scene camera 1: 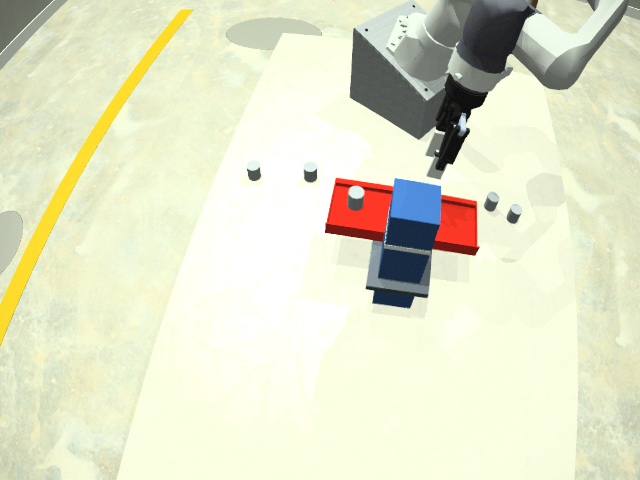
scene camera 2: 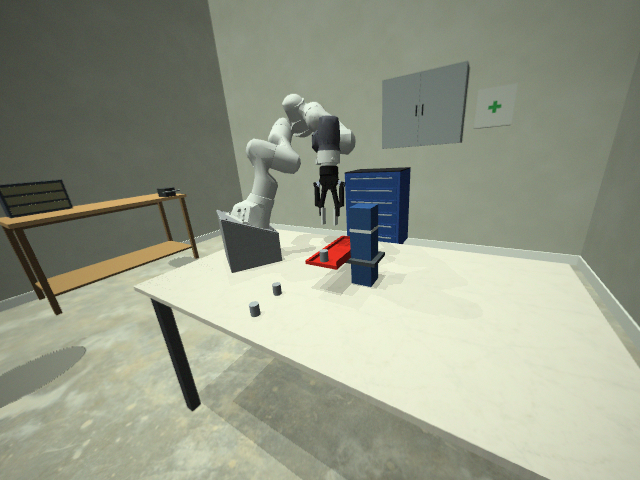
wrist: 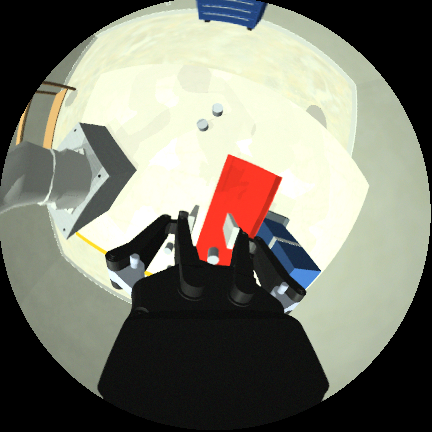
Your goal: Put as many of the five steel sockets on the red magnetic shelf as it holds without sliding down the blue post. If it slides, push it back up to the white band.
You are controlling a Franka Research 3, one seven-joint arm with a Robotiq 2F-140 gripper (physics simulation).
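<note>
The red shelf (scene camera 1: 455, 227) (scene camera 2: 338, 253) (wrist: 242, 192) is on the blue post (scene camera 1: 416, 201) (scene camera 2: 363, 245) (wrist: 295, 255), its grey collar (scene camera 1: 398, 285) (scene camera 2: 373, 260) below the white band (scene camera 1: 408, 248) (scene camera 2: 363, 230). One steel socket (scene camera 1: 355, 198) (scene camera 2: 324, 255) (wrist: 213, 256) stands upright on the shelf's left part in scene camera 1. Two sockets (scene camera 1: 310, 172) (scene camera 1: 253, 170) (scene camera 2: 277, 288) (scene camera 2: 254, 308) stand on the table left of it, two more (scene camera 1: 491, 201) (scene camera 1: 513, 213) (wrist: 202, 125) (wrist: 217, 109) to its right. My gripper (scene camera 1: 442, 163) (scene camera 2: 330, 222) (wrist: 210, 216) is partly open and empty, above and behind the shelf, near the post.
The white table (scene camera 1: 232, 361) (scene camera 2: 439, 330) carries the grey arm base (scene camera 1: 385, 87) (scene camera 2: 250, 250) (wrist: 112, 170) behind the shelf. A blue drawer cabinet (scene camera 2: 403, 206) (wrist: 230, 12) stands beyond the table. A wooden bench (scene camera 2: 108, 204) stands at the left in scene camera 2.
</note>
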